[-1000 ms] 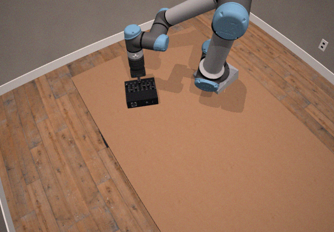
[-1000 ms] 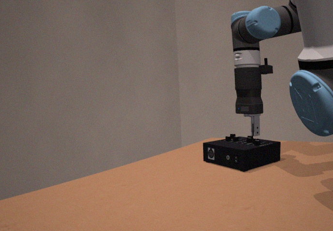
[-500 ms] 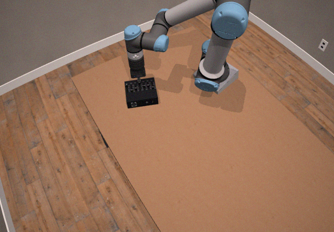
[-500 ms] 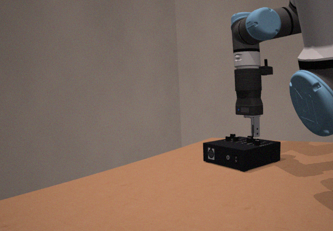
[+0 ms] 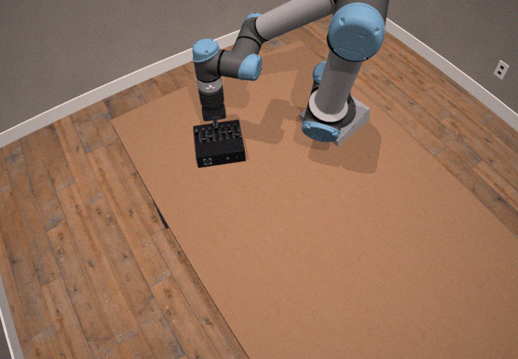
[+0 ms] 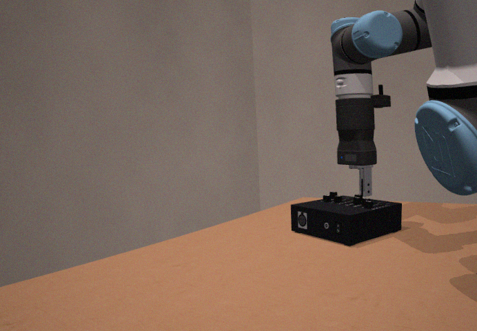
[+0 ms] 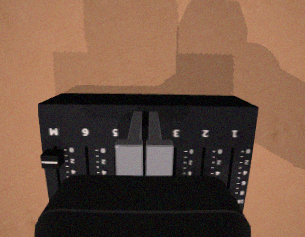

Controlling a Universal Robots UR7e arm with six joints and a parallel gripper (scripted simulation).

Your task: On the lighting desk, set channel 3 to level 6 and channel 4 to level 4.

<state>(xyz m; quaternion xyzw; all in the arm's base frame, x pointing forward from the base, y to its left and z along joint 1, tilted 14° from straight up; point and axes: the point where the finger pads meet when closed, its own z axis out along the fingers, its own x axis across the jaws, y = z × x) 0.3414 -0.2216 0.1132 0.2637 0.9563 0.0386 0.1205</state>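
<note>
The channel 3 fader cap lies 1 cm ahead of my hand, 5 cm to the left of it and 2 cm below it. From my hand the other things lie so: channel 2 fader cap (1 cm behind, 6 cm to the left, 2 cm below); master fader cap (7 cm ahead, 1 cm to the right, 2 cm below); channel 1 fader cap (2 cm behind, 9 cm to the left, 2 cm below).
</note>
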